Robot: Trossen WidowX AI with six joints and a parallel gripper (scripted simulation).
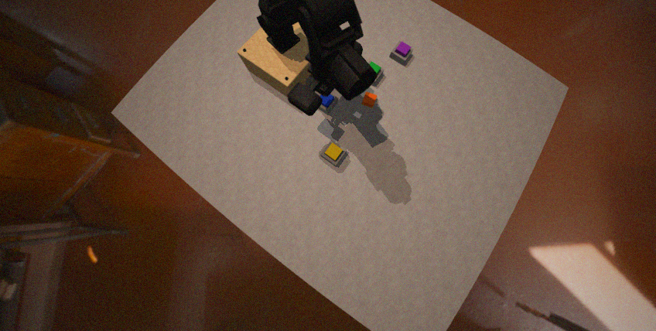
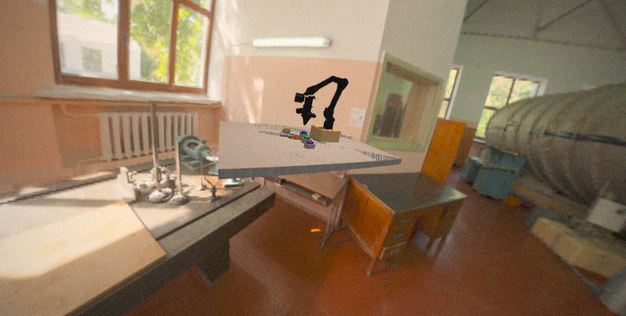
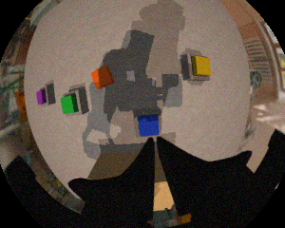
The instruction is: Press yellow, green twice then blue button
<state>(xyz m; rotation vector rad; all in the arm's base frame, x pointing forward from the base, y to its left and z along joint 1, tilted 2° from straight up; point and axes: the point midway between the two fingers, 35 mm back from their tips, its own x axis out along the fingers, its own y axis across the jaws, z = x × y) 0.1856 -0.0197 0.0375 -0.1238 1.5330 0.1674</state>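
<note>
Right now the blue button is 6 cm below my gripper tip and 1 cm behind it. The rest, counted from my gripper tip: green button 15 cm to the left, 6 cm below, 2 cm ahead; small orange block 9 cm to the left, 8 cm below, 7 cm ahead; yellow button 11 cm ahead, 8 cm to the right, 6 cm below.
</note>
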